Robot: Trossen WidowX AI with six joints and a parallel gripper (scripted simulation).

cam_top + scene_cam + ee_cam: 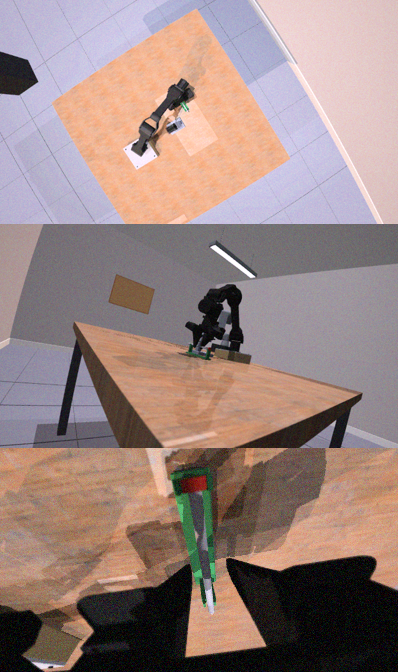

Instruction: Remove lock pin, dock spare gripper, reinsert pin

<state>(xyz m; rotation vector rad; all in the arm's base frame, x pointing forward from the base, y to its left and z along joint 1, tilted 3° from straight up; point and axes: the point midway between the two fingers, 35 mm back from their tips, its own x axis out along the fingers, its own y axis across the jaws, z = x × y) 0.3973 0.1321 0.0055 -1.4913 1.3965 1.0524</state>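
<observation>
The green pin cradle is 10 mm to the left of my gripper tip and 10 mm below it. Also, from my gripper tip: spare gripper 120 mm to the right, 120 mm behind, 90 mm above; socket 120 mm behind, 110 mm to the right, 20 mm above.
</observation>
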